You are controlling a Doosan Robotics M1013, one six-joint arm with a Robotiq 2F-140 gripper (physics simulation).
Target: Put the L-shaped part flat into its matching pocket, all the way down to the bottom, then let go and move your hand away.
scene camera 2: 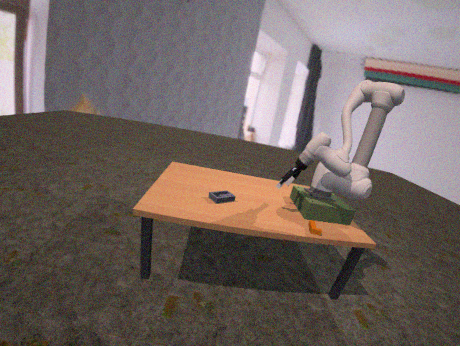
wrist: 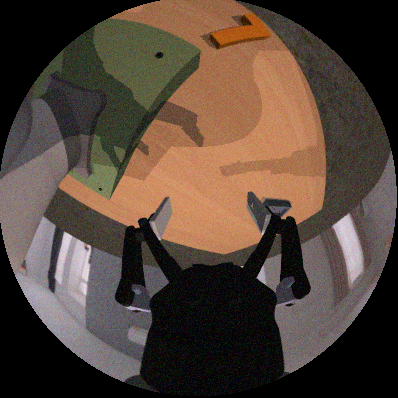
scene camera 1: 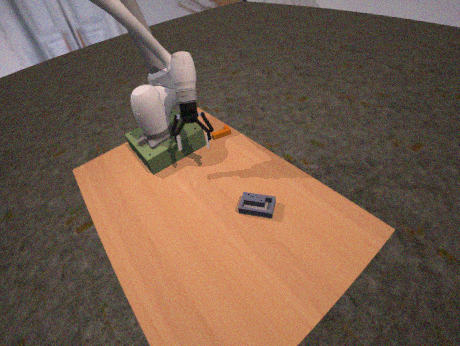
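Where they show: gripper, fingertip midpoint: (scene camera 2: pixel 282 186) (wrist: pixel 208 202) (scene camera 1: pixel 194 149); arm's base, origin of the base link: (scene camera 2: pixel 319 195) (wrist: pixel 64 125) (scene camera 1: pixel 159 134).
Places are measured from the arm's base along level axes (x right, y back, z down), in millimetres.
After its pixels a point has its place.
Note:
The orange L-shaped part (scene camera 1: pixel 221 133) {x -298, y -159, z 78 mm} (scene camera 2: pixel 315 229) {x -358, y -155, z 75 mm} (wrist: pixel 239 36) {x -291, y -153, z 73 mm} lies flat on the table beside the green base block, near the table's edge. The dark grey block with the pocket (scene camera 1: pixel 256 212) {x -58, y -705, z 76 mm} (scene camera 2: pixel 226 199) {x -128, y -648, z 82 mm} sits farther out on the table. In the wrist view, part of this grey block (wrist: pixel 281 205) {x -131, y -653, z 71 mm} shows behind the right finger. My gripper (scene camera 1: pixel 194 145) {x -46, y -304, z -37 mm} (scene camera 2: pixel 284 184) {x -46, y -304, z -37 mm} (wrist: pixel 208 202) {x -46, y -304, z -37 mm} is open and empty. It hangs above the table near the green block, apart from both the orange part and the grey block.
The green base block (scene camera 1: pixel 158 163) {x 103, y -151, z 53 mm} (scene camera 2: pixel 327 213) {x -193, y -11, z 42 mm} (wrist: pixel 172 62) {x -161, y -141, z -10 mm} carries the arm's base and stands close to the orange part. The wooden table (scene camera 1: pixel 190 240) {x 209, y -610, z 103 mm} (scene camera 2: pixel 175 195) {x -151, y -952, z 103 mm} (wrist: pixel 200 172) {x -4, y -331, z 103 mm} has an edge just beyond the part. Arm shadows fall across the table.

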